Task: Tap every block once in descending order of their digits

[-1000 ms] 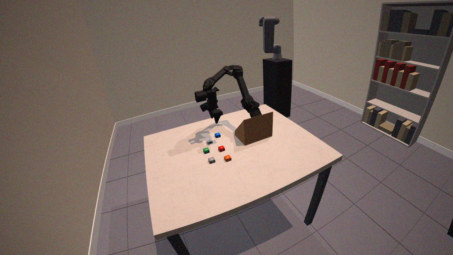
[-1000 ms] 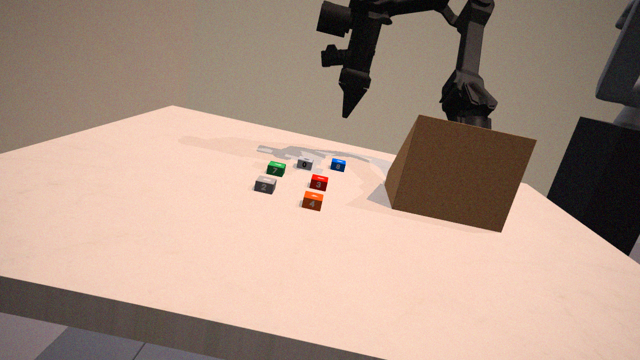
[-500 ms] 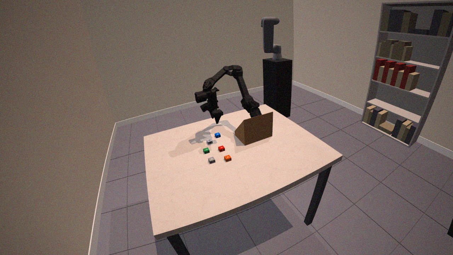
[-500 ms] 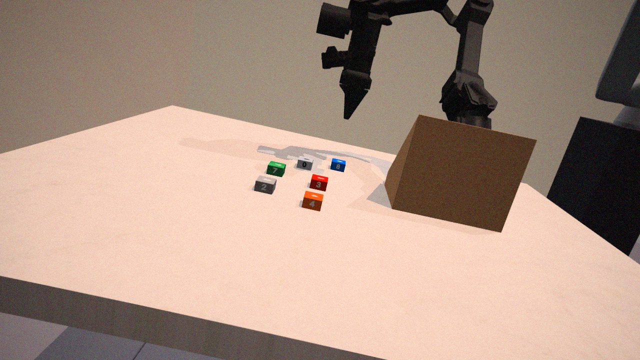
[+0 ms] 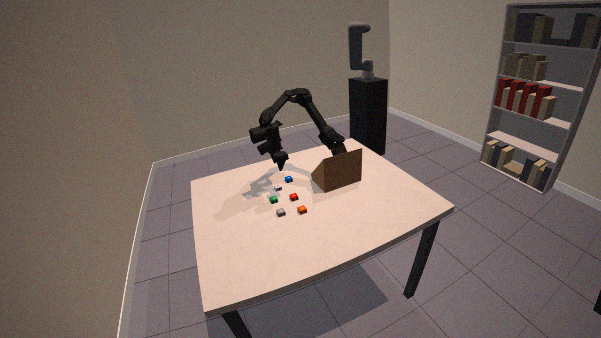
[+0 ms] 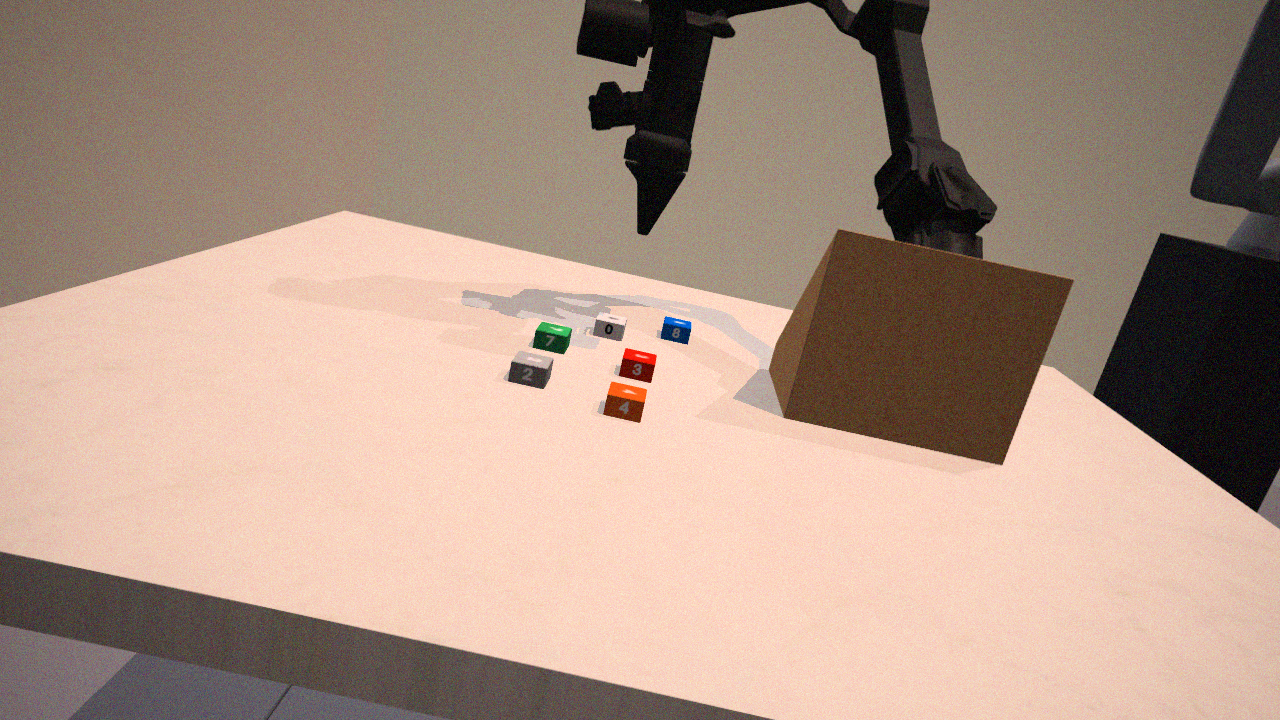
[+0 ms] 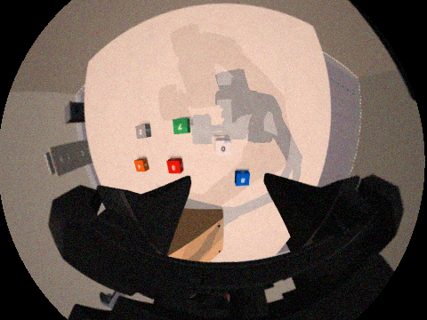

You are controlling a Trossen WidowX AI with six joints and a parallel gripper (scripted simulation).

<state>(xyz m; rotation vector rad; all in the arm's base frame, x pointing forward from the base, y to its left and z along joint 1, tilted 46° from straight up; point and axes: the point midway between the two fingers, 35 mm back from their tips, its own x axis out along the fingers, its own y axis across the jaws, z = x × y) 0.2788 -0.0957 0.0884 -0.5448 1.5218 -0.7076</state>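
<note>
Now: the blue 8 block 11 cm below my gripper tip, 6 cm behind it and 4 cm to the right of it. Also, from my gripper tip: red block: 12 cm to the left, 11 cm below, 2 cm behind; then green block: 11 cm below, 8 cm to the left, 7 cm ahead; then white block: 11 cm below, 1 cm ahead.
</note>
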